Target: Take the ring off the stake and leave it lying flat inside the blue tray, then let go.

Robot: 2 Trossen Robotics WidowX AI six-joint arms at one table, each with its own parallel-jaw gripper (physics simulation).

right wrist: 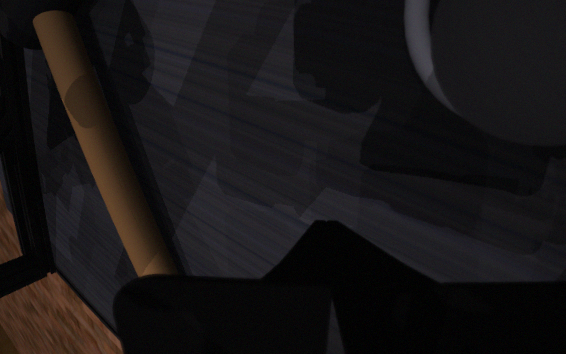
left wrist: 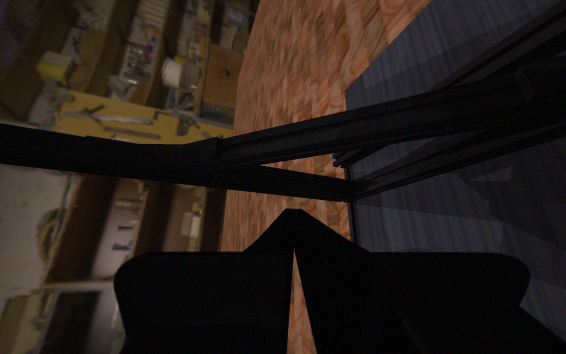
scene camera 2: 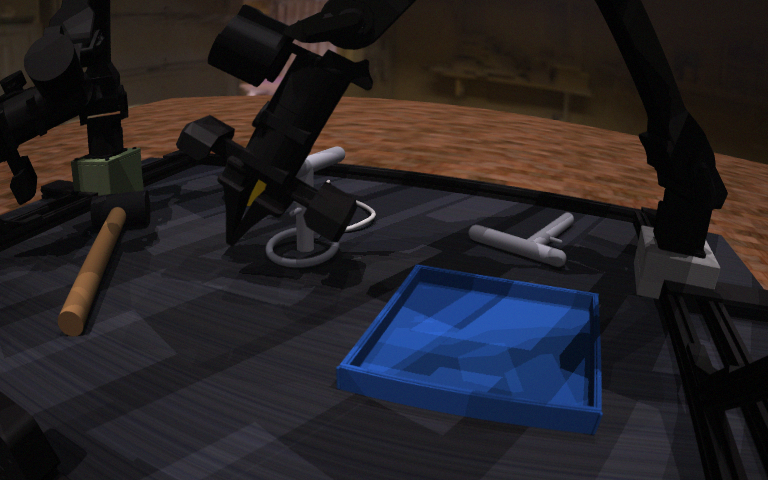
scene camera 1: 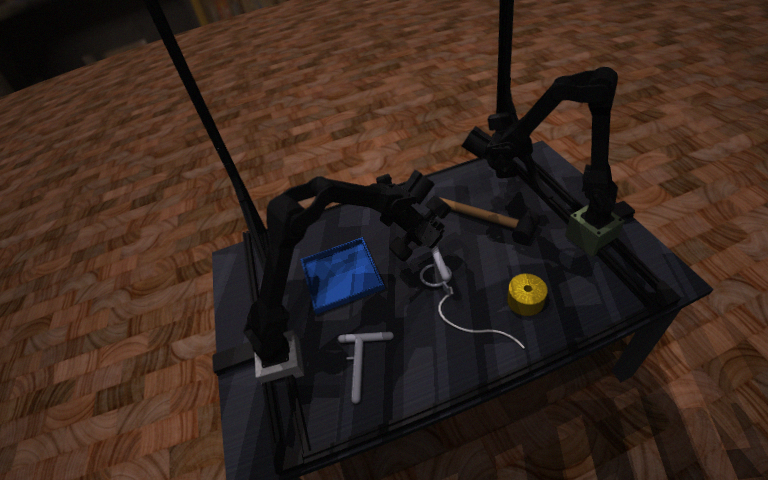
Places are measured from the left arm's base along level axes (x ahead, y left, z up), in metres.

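Pixels of known places: left gripper, fingertip midpoint: (left wrist: pixel 292 216); right gripper, fingertip midpoint: (right wrist: pixel 324 231) (scene camera 2: pixel 230 243); left arm's base, link origin: (scene camera 2: pixel 105 154) (scene camera 1: pixel 597 217); right arm's base, link origin: (scene camera 2: pixel 679 244) (scene camera 1: pixel 274 352).
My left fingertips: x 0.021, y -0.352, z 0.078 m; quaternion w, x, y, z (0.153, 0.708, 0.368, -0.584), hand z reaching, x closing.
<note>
For each thing: its top centre in the pictures, then the offset to it from my left fingertips. "*": a spot on its surface instead.
- grey ring, top centre: (scene camera 2: pixel 306 223) (scene camera 1: pixel 437 273) dx +0.410, dy +0.228, dz -0.127 m
- upright pale stake, top centre: (scene camera 2: pixel 312 154) (scene camera 1: pixel 438 257) dx +0.412, dy +0.242, dz -0.050 m
- blue tray, top centre: (scene camera 2: pixel 495 325) (scene camera 1: pixel 339 270) dx +0.622, dy +0.060, dz -0.135 m
- hammer, top centre: (right wrist: pixel 69 174) (scene camera 2: pixel 97 226) (scene camera 1: pixel 481 206) dx +0.177, dy +0.106, dz -0.108 m
- yellow cylinder, top centre: (scene camera 1: pixel 527 288) dx +0.266, dy +0.405, dz -0.108 m
- second T-shaped piece, top centre: (scene camera 2: pixel 541 222) (scene camera 1: pixel 363 364) dx +0.689, dy +0.346, dz -0.138 m
- white cord, surface spot: (scene camera 1: pixel 475 330) * dx +0.422, dy +0.406, dz -0.152 m
The grey ring (scene camera 1: pixel 421 277) (scene camera 2: pixel 300 263) (right wrist: pixel 418 42) lies around the foot of the upright pale stake (scene camera 1: pixel 441 268) (scene camera 2: pixel 304 240), which has a crossbar on top. The blue tray (scene camera 1: pixel 348 301) (scene camera 2: pixel 464 403) is empty. My right gripper (scene camera 1: pixel 434 237) (scene camera 2: pixel 231 240) (right wrist: pixel 324 231) is shut and empty; in scene camera 2 its tips are left of the ring, apart from it. A large dark disc covers part of the ring in the right wrist view. My left gripper (scene camera 1: pixel 502 168) (left wrist: pixel 292 216) is shut and empty, far from the ring.
A hammer (scene camera 1: pixel 481 213) (scene camera 2: pixel 93 271) (right wrist: pixel 105 155) lies near the right gripper. A yellow cylinder (scene camera 1: pixel 527 297) stands right of the stake in scene camera 1. A second T-shaped piece (scene camera 1: pixel 357 367) (scene camera 2: pixel 512 243) lies on the table. A white cord (scene camera 1: pixel 475 330) trails from the stake's foot.
</note>
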